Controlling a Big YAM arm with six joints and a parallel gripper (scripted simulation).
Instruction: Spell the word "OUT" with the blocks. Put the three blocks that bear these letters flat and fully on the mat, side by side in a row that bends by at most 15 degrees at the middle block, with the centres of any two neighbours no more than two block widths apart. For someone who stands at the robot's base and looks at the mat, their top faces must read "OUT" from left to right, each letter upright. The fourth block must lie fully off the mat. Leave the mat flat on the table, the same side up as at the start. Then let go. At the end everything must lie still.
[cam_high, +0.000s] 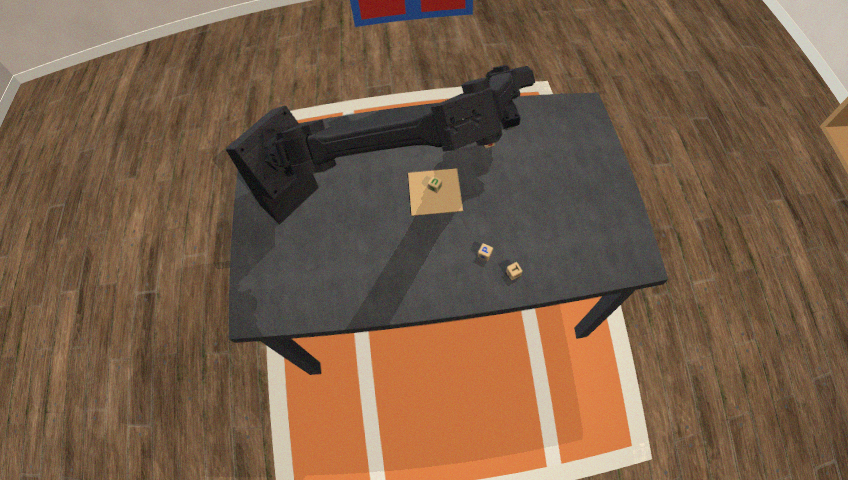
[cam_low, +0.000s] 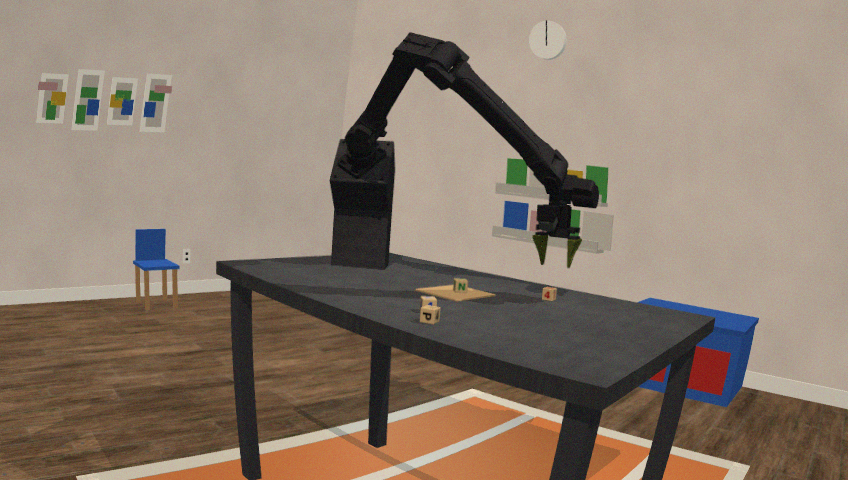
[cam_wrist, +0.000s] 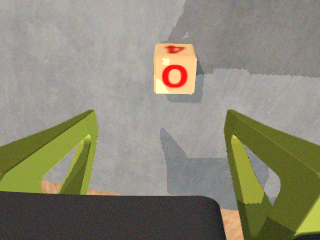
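Now: hand 22 cm past the green-lettered block, 8 cm to the left of it and 8 cm above it. Also, from my hand: O block 8 cm below, 1 cm behind; P block 32 cm to the right, 18 cm behind, 8 cm below; tan mat 22 cm behind, 9 cm to the right, 9 cm below.
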